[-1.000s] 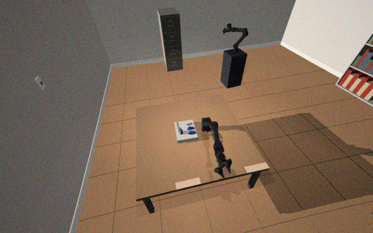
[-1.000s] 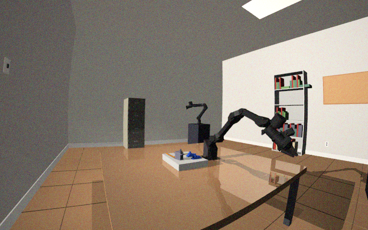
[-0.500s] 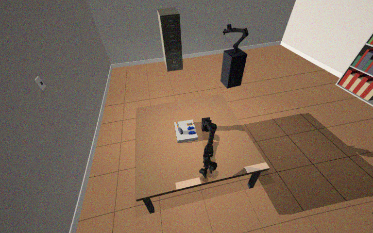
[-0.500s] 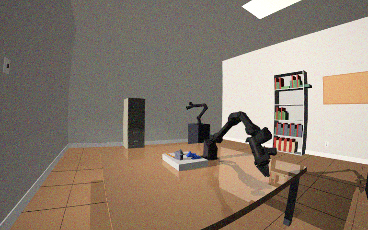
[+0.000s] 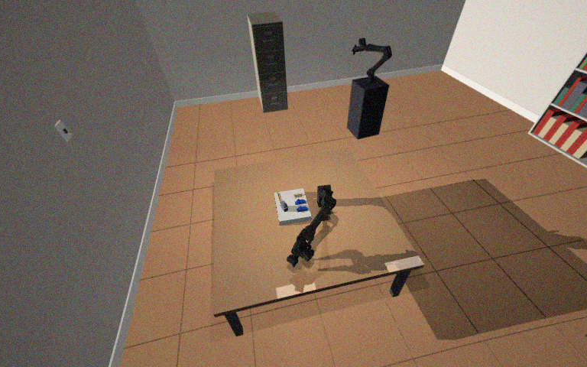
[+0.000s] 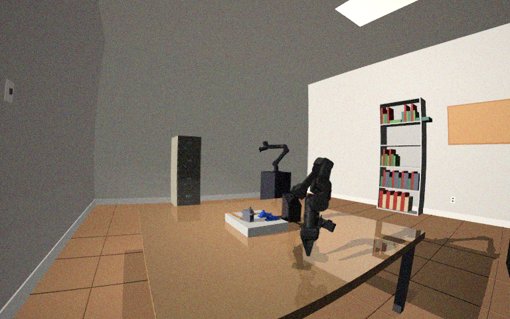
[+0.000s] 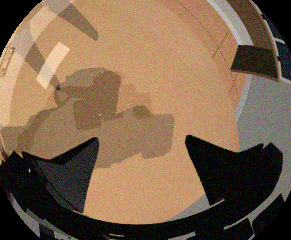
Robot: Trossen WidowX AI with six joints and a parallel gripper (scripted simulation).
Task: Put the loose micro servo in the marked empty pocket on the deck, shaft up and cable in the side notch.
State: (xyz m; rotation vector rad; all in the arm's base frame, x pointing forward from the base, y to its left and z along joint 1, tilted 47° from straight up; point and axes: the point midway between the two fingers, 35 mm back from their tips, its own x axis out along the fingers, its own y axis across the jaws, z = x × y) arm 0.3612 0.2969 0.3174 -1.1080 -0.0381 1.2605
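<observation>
The robot deck is 49 cm to the right of my gripper tip, 7 cm behind it and 1 cm below it.
</observation>
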